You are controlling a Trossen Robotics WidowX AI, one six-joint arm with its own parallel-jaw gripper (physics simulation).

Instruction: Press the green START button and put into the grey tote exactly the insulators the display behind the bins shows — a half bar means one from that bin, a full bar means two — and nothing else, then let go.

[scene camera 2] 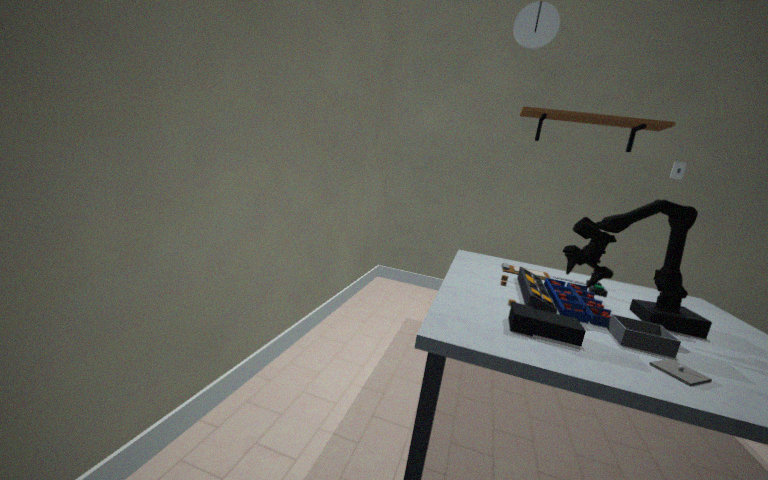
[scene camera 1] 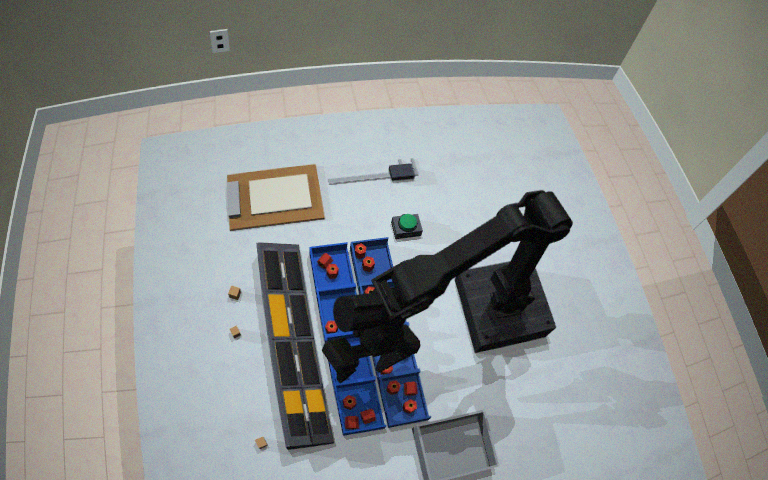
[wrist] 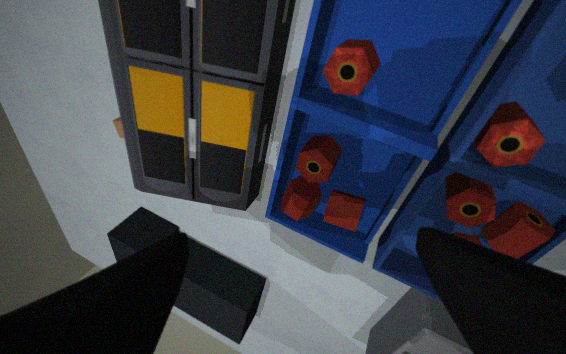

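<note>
The green START button (scene camera 1: 407, 221) stands on a dark box beyond the blue bins (scene camera 1: 338, 281) (wrist: 390, 30), which form two columns. Red hexagonal insulators (scene camera 1: 349, 401) (wrist: 318, 159) lie in them; the arm hides some. The display (scene camera 1: 279, 315) (wrist: 156, 100) has, from the button's end, a dark first row, a full left and dark right bar, a dark row, then two half bars. My gripper (scene camera 1: 362, 373) (scene camera 2: 579, 279) (wrist: 303, 241) is open and empty, high above the bins. The grey tote (scene camera 1: 419, 452) (scene camera 2: 645, 338) stands past the bins' near end; its visible floor holds no insulator.
A long black box (scene camera 2: 546, 323) (wrist: 220, 290) stands near the display's end. A clipboard (scene camera 1: 277, 220) and a caliper (scene camera 1: 402, 171) lie at the far side. Small wooden cubes (scene camera 1: 234, 292) lie behind the display. A thin plate (scene camera 2: 679, 371) lies near the tote.
</note>
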